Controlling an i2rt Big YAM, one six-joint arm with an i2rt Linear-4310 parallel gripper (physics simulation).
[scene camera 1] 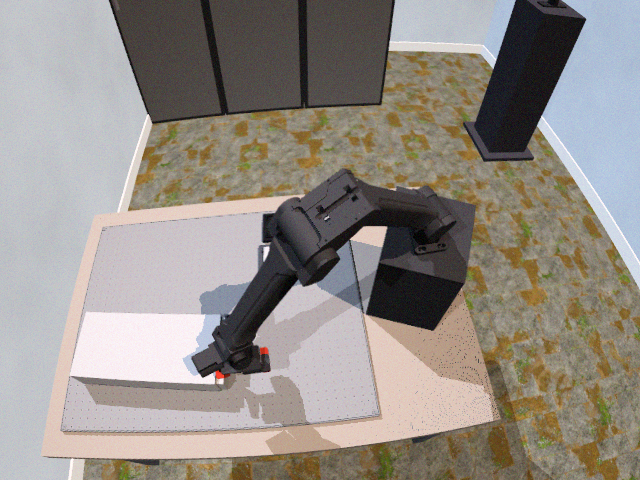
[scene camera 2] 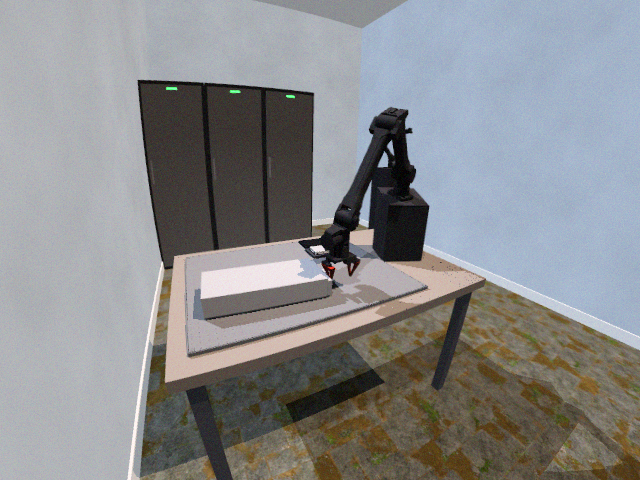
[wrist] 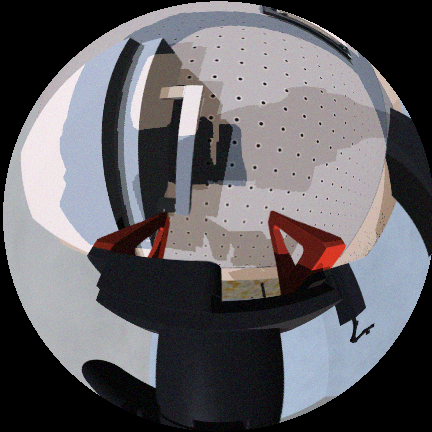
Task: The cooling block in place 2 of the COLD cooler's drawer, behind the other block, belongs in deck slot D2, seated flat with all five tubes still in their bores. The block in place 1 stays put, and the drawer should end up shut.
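Seen in the pictures: gripper, between the fingertips: (scene camera 1: 246, 371) (scene camera 2: 340, 278) (wrist: 218, 216); arm's base, origin of its link: (scene camera 1: 426, 230) (scene camera 2: 400, 195).
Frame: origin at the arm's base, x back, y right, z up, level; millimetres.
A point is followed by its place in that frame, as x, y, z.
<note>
The long white cooler (scene camera 1: 144, 346) {-781, -146, -234} (scene camera 2: 263, 281) {-793, -190, -234} (wrist: 42, 165) lies at the front left of the pegboard deck. Its label cannot be read. Its drawer looks closed or nearly so, and the blocks and tubes inside are hidden. A pale bar handle (wrist: 186, 155) {-519, -167, -273} stands off the drawer front in the wrist view. My gripper (scene camera 1: 244, 362) {-493, -221, -274} (scene camera 2: 341, 274) {-493, -221, -274} (wrist: 218, 216) {-493, -221, -274} is open with red fingers and nothing between them. It is at the handle end of the cooler, with the handle's lower end close to the left fingertip in the wrist view. Slot D2 cannot be identified.
A dark fixture with a white top (scene camera 2: 317, 250) {-415, 135, -292} stands farther back on the pegboard (scene camera 1: 155, 268) {-812, 169, -318} (scene camera 2: 227, 335) {-952, -330, -318} (wrist: 315, 120) {-388, -110, -318}, partly behind my arm. The arm's black pedestal (scene camera 1: 413, 297) {-26, -104, -157} (scene camera 2: 408, 232) {-19, -106, -171} stands at the table's right side. Dark cabinets (scene camera 1: 258, 51) (scene camera 2: 232, 165) stand behind.
</note>
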